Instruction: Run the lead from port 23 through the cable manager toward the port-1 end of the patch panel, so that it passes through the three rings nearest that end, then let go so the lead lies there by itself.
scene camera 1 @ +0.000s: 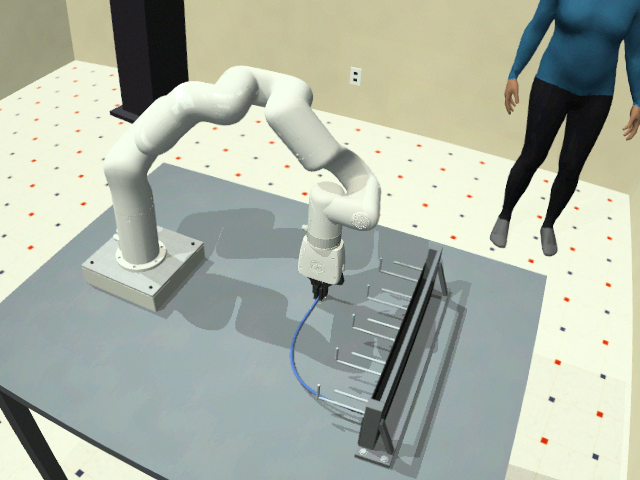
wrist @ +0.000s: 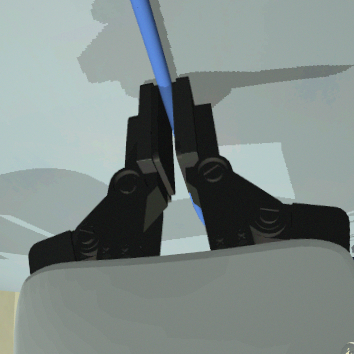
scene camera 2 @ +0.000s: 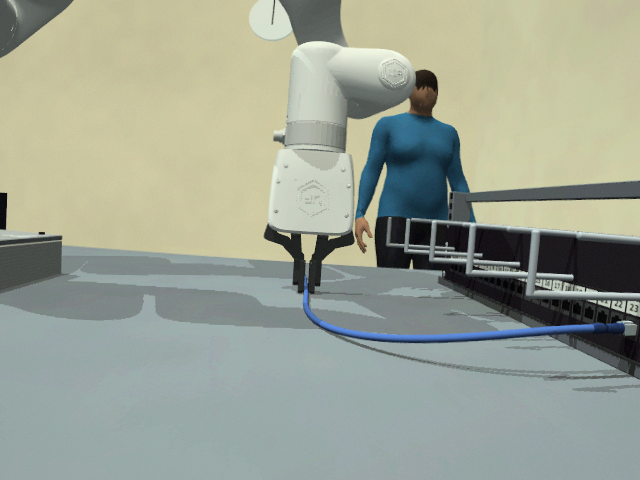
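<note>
The blue lead [scene camera 1: 292, 351] [scene camera 2: 413, 338] [wrist: 150, 35] runs from its plug [scene camera 2: 628, 328] at port 23, near the front end of the patch panel [scene camera 1: 370, 423] [scene camera 2: 617, 304], and curves out over the table and back. My gripper [scene camera 1: 320, 297] [scene camera 2: 306, 289] [wrist: 171, 103] is shut on the lead near its free end, low over the table and left of the rings. The cable manager has several rod rings; the far ring [scene camera 1: 381, 264] [scene camera 2: 388, 232] is at the port-1 end. The lead passes below the near ring [scene camera 1: 318, 391] [scene camera 2: 534, 263] in scene camera 2. The held part lies outside the rings.
The grey table [scene camera 1: 206, 392] [scene camera 2: 206, 403] carries the arm's base plate [scene camera 1: 178, 253] at the left. The panel's support leg [scene camera 1: 443, 279] stands at the far end. A person [scene camera 1: 573, 56] [scene camera 2: 421, 160] stands on the floor behind the table.
</note>
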